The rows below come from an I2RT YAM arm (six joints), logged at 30 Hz.
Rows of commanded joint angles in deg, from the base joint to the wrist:
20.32, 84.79, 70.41, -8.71, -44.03, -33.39
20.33, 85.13, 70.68, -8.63, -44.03, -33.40
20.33, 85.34, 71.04, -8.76, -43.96, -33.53
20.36, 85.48, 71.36, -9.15, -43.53, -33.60
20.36, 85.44, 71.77, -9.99, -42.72, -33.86
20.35, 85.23, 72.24, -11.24, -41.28, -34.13
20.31, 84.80, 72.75, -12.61, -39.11, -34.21
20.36, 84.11, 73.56, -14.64, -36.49, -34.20
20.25, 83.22, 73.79, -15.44, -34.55, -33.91
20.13, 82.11, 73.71, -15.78, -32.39, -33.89
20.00, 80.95, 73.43, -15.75, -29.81, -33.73
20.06, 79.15, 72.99, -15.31, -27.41, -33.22
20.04, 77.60, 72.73, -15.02, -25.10, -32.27
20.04, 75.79, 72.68, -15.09, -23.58, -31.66
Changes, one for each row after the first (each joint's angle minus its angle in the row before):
0.01, 0.34, 0.27, 0.08, 0.00, -0.01
0.00, 0.21, 0.36, -0.13, 0.07, -0.13
0.03, 0.14, 0.32, -0.39, 0.43, -0.07
0.00, -0.04, 0.41, -0.84, 0.81, -0.26
-0.01, -0.21, 0.47, -1.25, 1.44, -0.27
-0.04, -0.43, 0.51, -1.37, 2.17, -0.08
0.05, -0.69, 0.81, -2.03, 2.62, 0.01
-0.11, -0.89, 0.23, -0.80, 1.94, 0.29
-0.12, -1.11, -0.08, -0.34, 2.16, 0.02
-0.13, -1.16, -0.28, 0.03, 2.58, 0.16
0.06, -1.80, -0.44, 0.44, 2.40, 0.51
-0.02, -1.55, -0.26, 0.29, 2.31, 0.95
0.00, -1.81, -0.05, -0.07, 1.52, 0.61

